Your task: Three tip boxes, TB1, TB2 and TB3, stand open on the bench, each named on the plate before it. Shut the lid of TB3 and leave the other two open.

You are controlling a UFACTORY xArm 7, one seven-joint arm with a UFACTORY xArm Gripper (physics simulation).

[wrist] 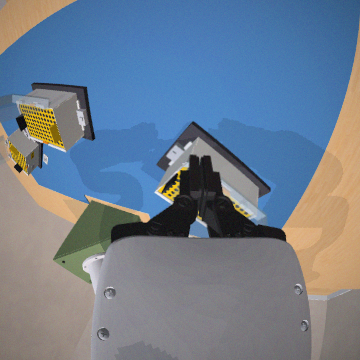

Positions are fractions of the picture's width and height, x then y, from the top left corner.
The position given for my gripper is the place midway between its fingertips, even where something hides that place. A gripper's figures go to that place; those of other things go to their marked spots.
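Lens distances: my gripper (0.55, 0.47), 16 cm from the lens; a clear lid (0.67, 0.57), 21 cm from the lens.
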